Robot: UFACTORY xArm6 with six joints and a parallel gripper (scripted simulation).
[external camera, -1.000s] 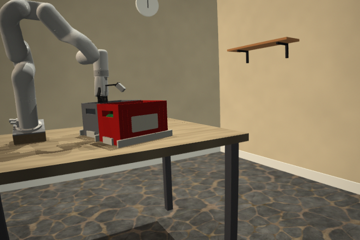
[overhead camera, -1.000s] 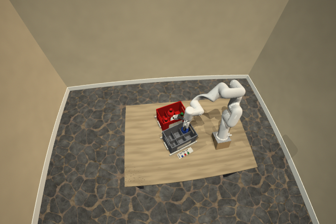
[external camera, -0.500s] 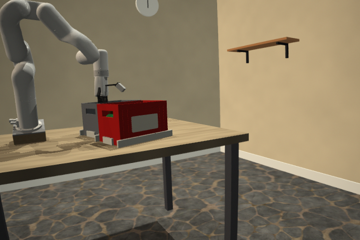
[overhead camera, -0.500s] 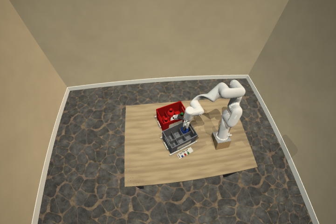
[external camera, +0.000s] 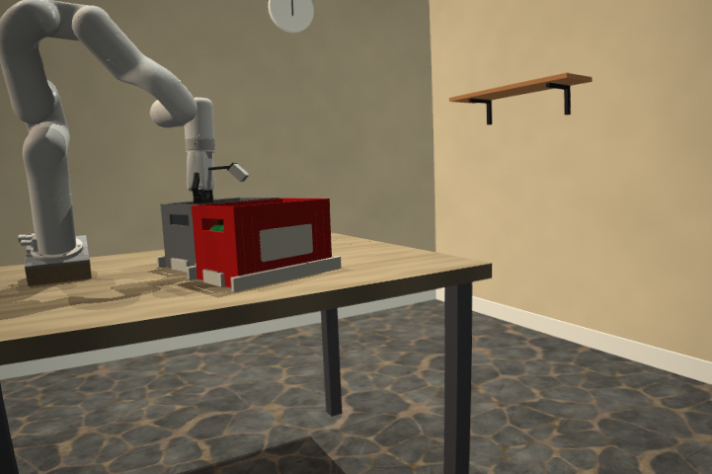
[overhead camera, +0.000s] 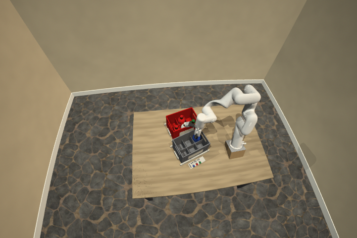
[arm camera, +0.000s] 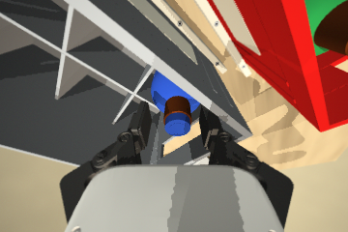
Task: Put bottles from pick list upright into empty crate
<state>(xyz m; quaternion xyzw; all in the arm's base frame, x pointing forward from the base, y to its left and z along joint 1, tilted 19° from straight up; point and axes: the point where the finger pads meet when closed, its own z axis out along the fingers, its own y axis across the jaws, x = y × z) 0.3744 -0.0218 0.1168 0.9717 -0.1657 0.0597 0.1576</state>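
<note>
Right now my hand is 70 mm above the blue bottle. Round my hand: green-label bottle (30 mm ahead, 140 mm to the right, 70 mm below); then white-label bottle (110 mm ahead, 110 mm to the right, 70 mm below); then grey crate (50 mm ahead, 80 mm to the left, 70 mm below).
</note>
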